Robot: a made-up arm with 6 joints.
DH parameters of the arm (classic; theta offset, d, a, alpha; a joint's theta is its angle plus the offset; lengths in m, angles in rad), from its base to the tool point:
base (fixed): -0.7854 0 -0.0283 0
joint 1: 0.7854 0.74 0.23 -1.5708
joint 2: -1.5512 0 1.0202 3.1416
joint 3: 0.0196 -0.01 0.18 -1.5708
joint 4: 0 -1.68 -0.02 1.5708
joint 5: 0 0.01 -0.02 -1.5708
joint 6: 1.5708 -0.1 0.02 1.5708
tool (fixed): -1.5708 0.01 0 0
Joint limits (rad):
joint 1: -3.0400..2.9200
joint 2: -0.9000..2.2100
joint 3: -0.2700..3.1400
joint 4: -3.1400..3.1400
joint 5: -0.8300..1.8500
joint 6: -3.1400..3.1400
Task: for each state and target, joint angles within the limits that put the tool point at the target. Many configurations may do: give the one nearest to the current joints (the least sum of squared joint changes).
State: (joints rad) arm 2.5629 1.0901 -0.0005 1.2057 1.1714 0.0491
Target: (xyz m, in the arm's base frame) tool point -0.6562 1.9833 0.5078
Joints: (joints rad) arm 1.8401 0.5396 -0.2700 1.4763 1.6246 -0.0093
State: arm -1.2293 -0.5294 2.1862 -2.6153 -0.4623 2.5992
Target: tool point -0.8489 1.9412 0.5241
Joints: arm -1.1260 -0.8925 2.6179 -2.6348 -0.4896 2.5934
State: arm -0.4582 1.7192 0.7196 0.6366 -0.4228 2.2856
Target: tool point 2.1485 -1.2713 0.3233
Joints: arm -0.5114 0.9640 0.3092 0.6125 -0.5542 2.2767
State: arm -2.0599 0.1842 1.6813 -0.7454 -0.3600 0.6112
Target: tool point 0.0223 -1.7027 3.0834
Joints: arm -1.5920 0.4873 1.3870 -0.7395 -0.5022 0.6359
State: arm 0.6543 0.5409 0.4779 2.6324 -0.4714 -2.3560
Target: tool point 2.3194 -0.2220 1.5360
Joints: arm -0.1014 0.3286 0.0882 2.6011 -0.5000 -2.3573
